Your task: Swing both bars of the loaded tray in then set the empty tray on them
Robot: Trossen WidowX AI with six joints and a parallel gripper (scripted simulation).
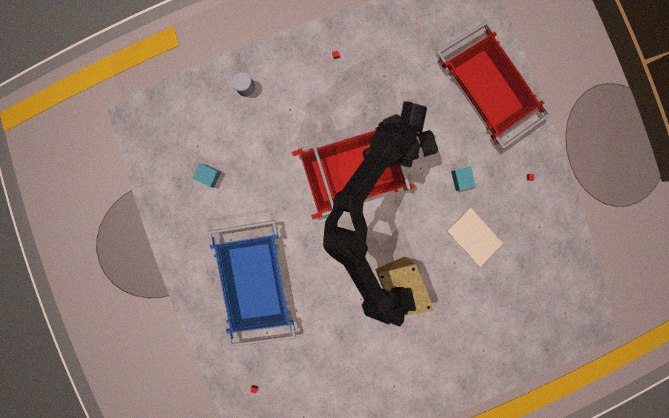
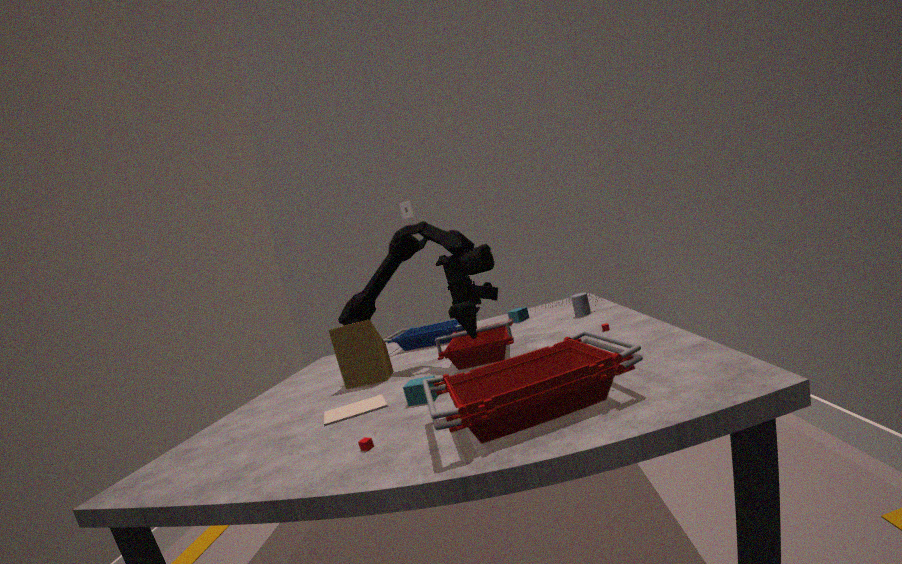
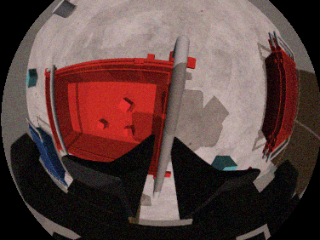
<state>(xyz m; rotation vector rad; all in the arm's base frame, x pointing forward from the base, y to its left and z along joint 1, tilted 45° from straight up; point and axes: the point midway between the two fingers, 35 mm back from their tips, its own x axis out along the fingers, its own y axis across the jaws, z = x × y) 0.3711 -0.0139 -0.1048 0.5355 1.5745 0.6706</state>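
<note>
My gripper tip is 250 mm past the blue tray, 480 mm to the right of it and 30 mm above it. From my gripper tip the other things lie so: beige sheet: 290 mm behind, 180 mm to the right, 80 mm below; grey cylinder: 310 mm ahead, 360 mm to the left, 40 mm below.
</note>
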